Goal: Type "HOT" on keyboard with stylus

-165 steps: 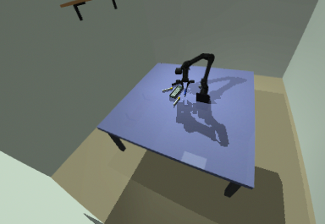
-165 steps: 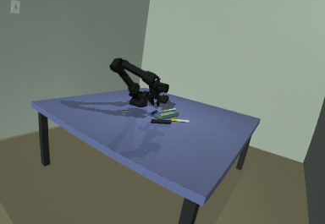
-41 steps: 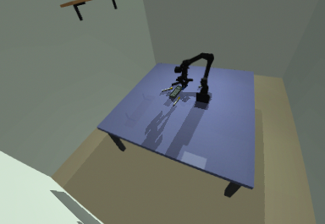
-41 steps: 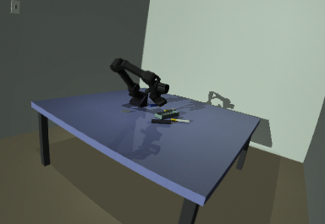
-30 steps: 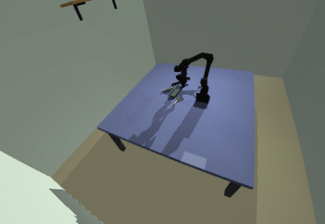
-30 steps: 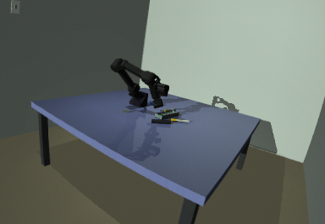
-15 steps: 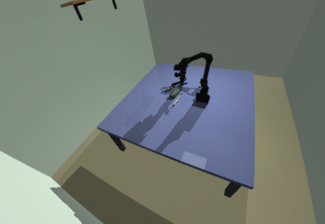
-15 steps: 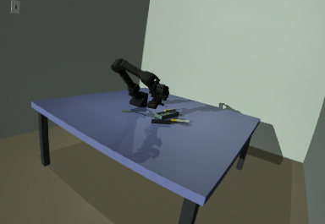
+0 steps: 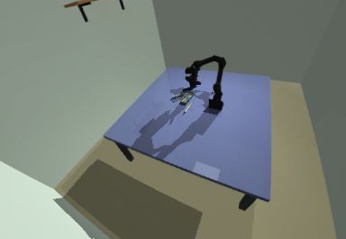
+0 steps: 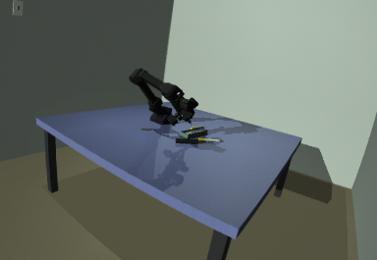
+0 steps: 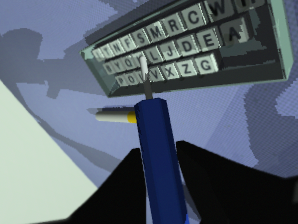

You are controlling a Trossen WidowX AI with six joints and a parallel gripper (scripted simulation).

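The stylus is 1 cm below my gripper tip and 1 cm ahead of it.
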